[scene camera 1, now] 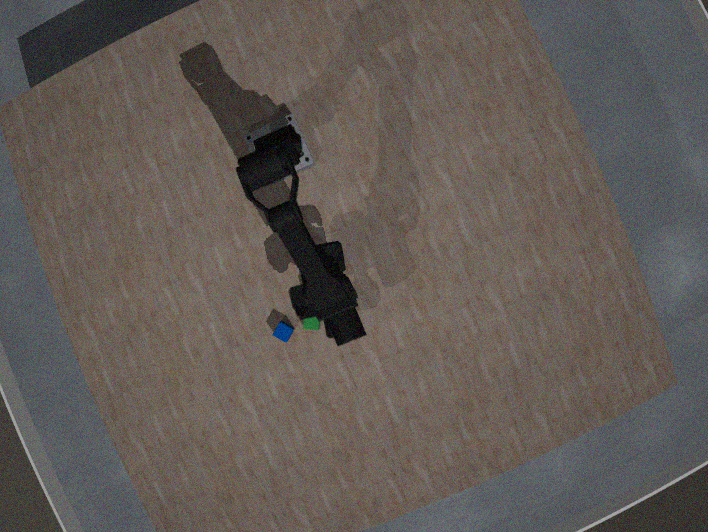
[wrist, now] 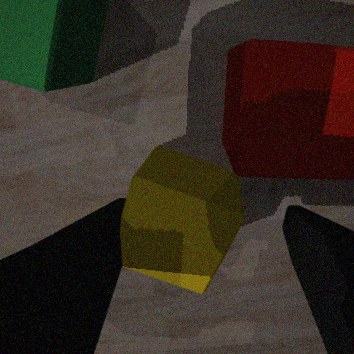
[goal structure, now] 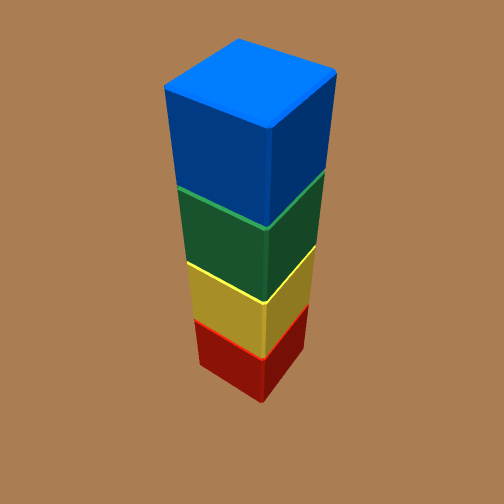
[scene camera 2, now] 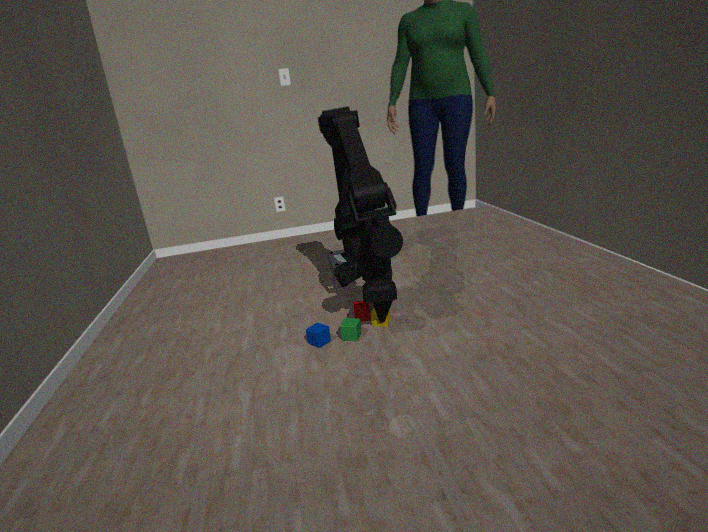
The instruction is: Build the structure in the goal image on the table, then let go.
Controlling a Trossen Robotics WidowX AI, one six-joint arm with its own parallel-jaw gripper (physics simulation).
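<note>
My gripper [scene camera 2: 382, 318] [wrist: 208, 213] is open and low, its fingers on either side of a yellow cube [scene camera 2: 376, 322] [wrist: 165, 210]. In the wrist view the cube looks turned and tilted, close against the left finger, with a gap to the right finger. A red cube [scene camera 2: 361, 311] [wrist: 280, 110] is close beyond the yellow one. A green cube [scene camera 1: 310, 323] [scene camera 2: 350, 329] [wrist: 25, 40] stands apart from both. A blue cube [scene camera 1: 283, 331] [scene camera 2: 318, 335] lies beside the green one, with a gap between. In scene camera 1 the arm hides the fingertips and the red and yellow cubes.
The arm's grey base plate [scene camera 1: 306, 153] is behind the cubes. A person in a green top [scene camera 2: 440, 51] stands near the back wall [scene camera 2: 211, 143]. Shadows of the arm fall across the wood-patterned surface [scene camera 1: 457, 371] [scene camera 2: 400, 457].
</note>
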